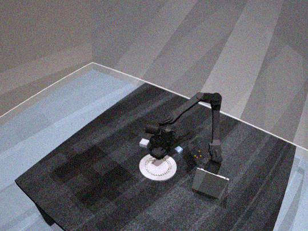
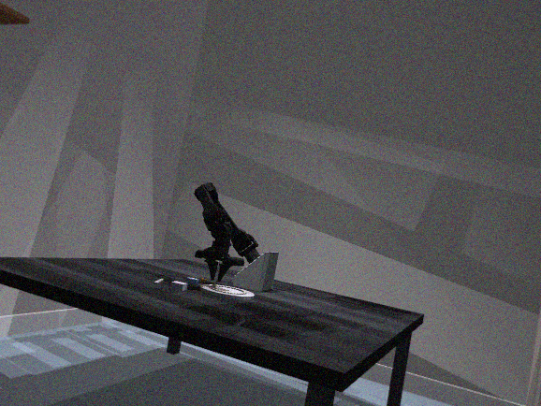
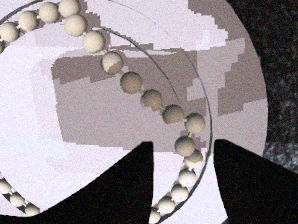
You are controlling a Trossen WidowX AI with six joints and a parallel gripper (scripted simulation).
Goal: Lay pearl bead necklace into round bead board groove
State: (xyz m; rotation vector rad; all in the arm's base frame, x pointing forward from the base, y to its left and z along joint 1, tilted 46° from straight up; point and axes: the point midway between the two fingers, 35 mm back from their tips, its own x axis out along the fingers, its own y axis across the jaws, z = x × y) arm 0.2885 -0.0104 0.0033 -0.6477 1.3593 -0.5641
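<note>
My gripper tip is now 6 cm to the right of the round white bead board, 2 cm above it and 1 cm past it. The rest, counted from my gripper tip: small white block 16 cm ahead, 4 cm to the right, 2 cm below; small blue cube 12 cm to the right, 3 cm behind, 2 cm below; thin white stick 17 cm to the right, 11 cm ahead, 3 cm below.
</note>
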